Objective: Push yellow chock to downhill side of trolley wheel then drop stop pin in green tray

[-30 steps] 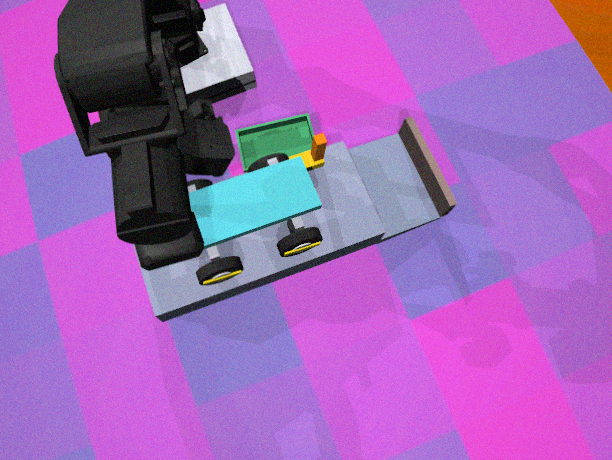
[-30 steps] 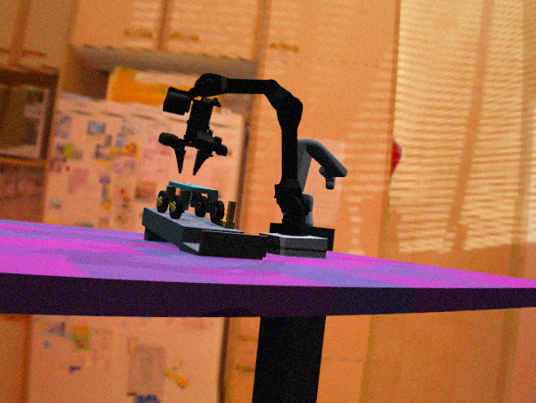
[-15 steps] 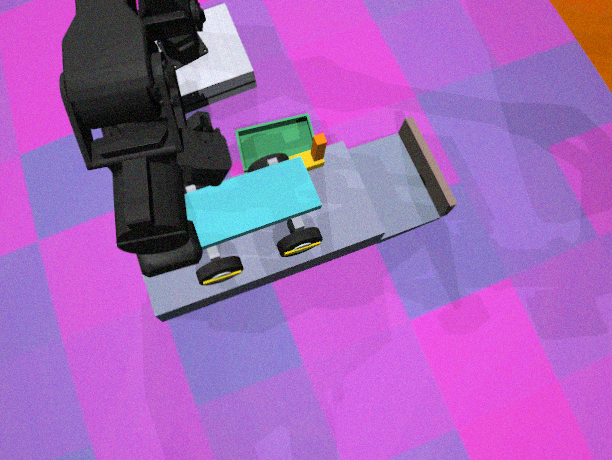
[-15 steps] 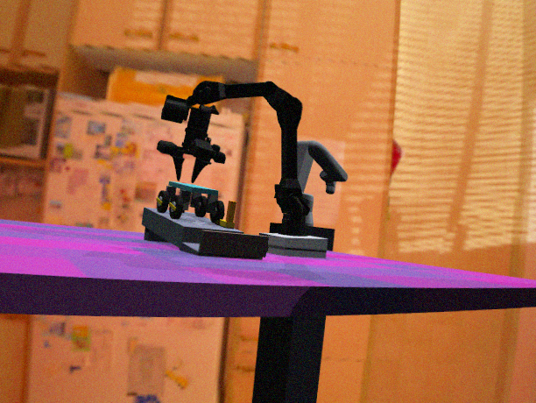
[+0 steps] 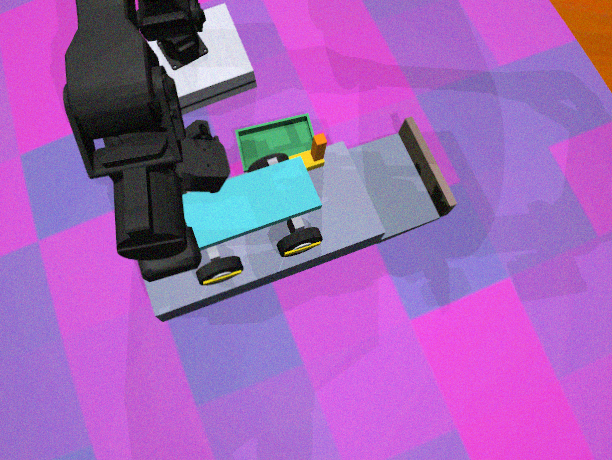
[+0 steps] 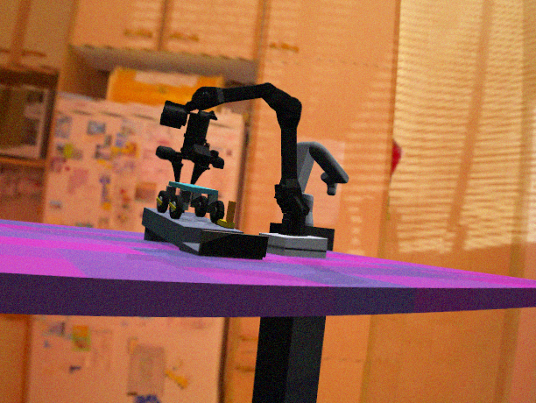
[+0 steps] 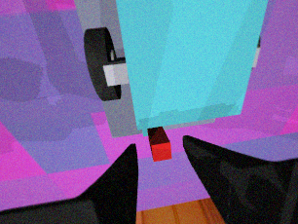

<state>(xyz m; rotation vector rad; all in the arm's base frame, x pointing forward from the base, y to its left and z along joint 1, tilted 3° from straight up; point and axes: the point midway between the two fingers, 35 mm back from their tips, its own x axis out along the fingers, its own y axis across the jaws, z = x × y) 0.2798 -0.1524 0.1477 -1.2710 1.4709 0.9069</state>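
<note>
Now: gripper tip 30 mm above the red-headed stop pin and 10 mm to the left of it. Round my gripper tip: yellow chock 210 mm to the left, 80 mm below; trolley 100 mm to the left, 40 mm below, 40 mm ahead; grey ramp 110 mm to the left, 110 mm below, 40 mm ahead.
</note>
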